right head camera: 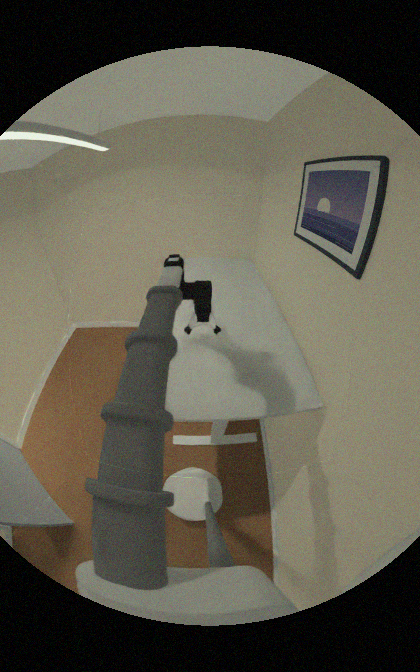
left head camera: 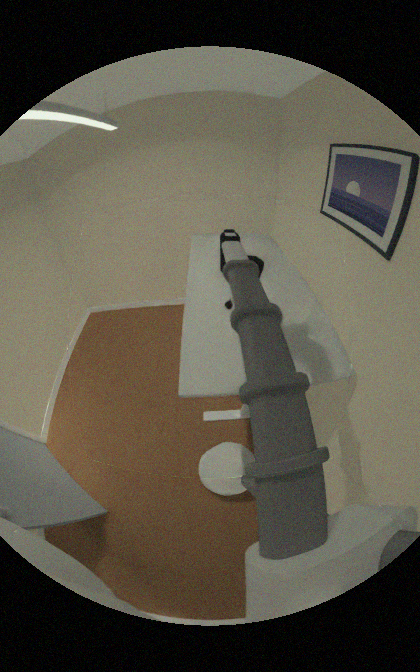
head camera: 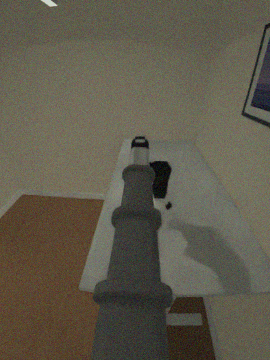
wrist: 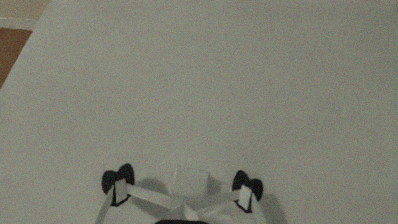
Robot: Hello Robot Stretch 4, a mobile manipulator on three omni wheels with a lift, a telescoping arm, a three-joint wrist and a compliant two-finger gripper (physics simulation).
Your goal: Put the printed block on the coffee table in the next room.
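Places are measured from the robot's base along level axes (x ahead, y left, z up), in metres.
Pixels of known places: gripper, fingertip midpoint: point(head camera: 155, 207) point(wrist: 184, 180).
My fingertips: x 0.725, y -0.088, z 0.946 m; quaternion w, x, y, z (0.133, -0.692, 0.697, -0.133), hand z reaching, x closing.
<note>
Behind a point stands the place of what it marks.
The printed block point(wrist: 189, 181) @(x 0.723, y -0.094, z 0.951 m) is a small pale block on the white table point(head camera: 175, 260) @(x 0.442, y -0.157, z 0.922 m) point(left head camera: 210, 350) point(right head camera: 220, 395) point(wrist: 200, 90) @(x 0.864, y -0.105, z 0.922 m), low in the wrist view. My gripper point(wrist: 184, 180) @(x 0.725, y -0.088, z 0.946 m) point(right head camera: 202, 330) is open over the table, its two dark fingertips wide apart. In the wrist view the block lies between the fingertips, with space on both sides, and its lower edge is partly hidden by the finger links. The arm hides much of the gripper in the head view and the left head view. I cannot make out the block in the head views. No coffee table can be identified.
A round white seat point(left head camera: 225, 469) point(right head camera: 187, 495) stands before the table. A grey panel point(left head camera: 40, 485) point(right head camera: 25, 490) is at lower left. A framed picture point(left head camera: 365, 195) point(right head camera: 337, 210) hangs on the right wall. Brown floor point(head camera: 50, 260) @(x 0.890, y 0.886, z -0.028 m) point(left head camera: 130, 375) lies left of the table.
</note>
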